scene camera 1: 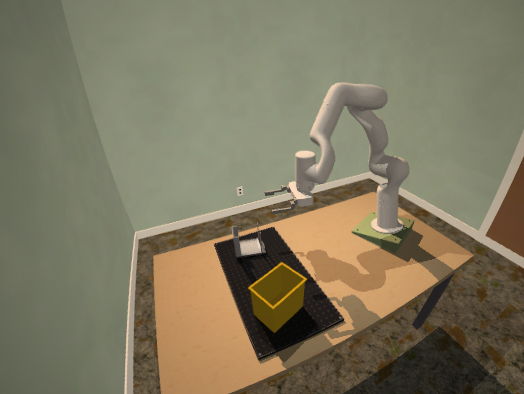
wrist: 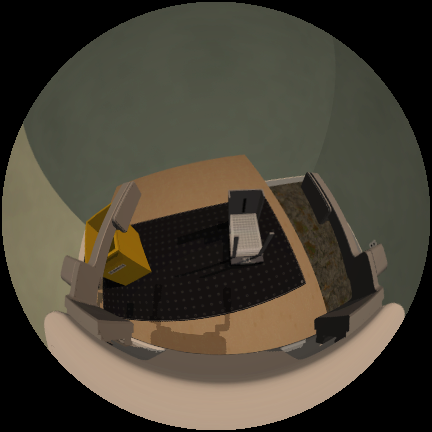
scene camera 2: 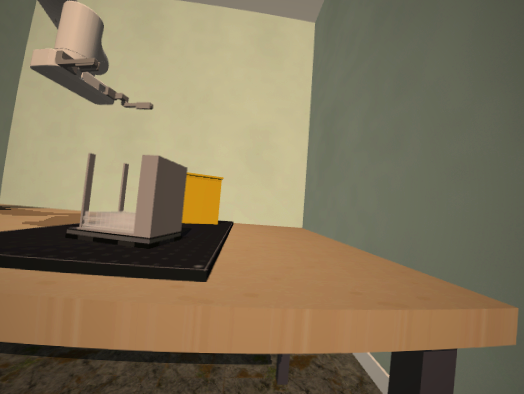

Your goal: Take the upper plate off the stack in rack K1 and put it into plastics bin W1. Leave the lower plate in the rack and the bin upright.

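Note:
Rack K1 (scene camera 1: 236, 242) (scene camera 2: 170, 197) (wrist: 254, 202) stands upright on the black board, with a tall slotted panel on one side and thin posts opposite. The pale upper plate (scene camera 1: 250, 247) (scene camera 2: 112, 220) (wrist: 244, 227) lies flat low in the rack; the lower plate cannot be told apart from it. The yellow plastics bin W1 (scene camera 1: 280, 310) (scene camera 2: 202, 200) (wrist: 132, 252) stands upright and open-topped on the same board. My gripper (scene camera 1: 272, 202) (scene camera 2: 121, 84) (wrist: 222, 201) is wide open and empty, high above the table, on the robot-base side of the rack, its fingers apart and pointing sideways.
The black perforated board (scene camera 1: 235, 272) (scene camera 2: 180, 260) (wrist: 190, 285) lies on the wooden table (scene camera 1: 195, 300) (scene camera 2: 300, 270) (wrist: 265, 320). The arm's base stands on a green block (scene camera 1: 366, 230) at the table's far right in scene camera 1. Walls rise beyond the table.

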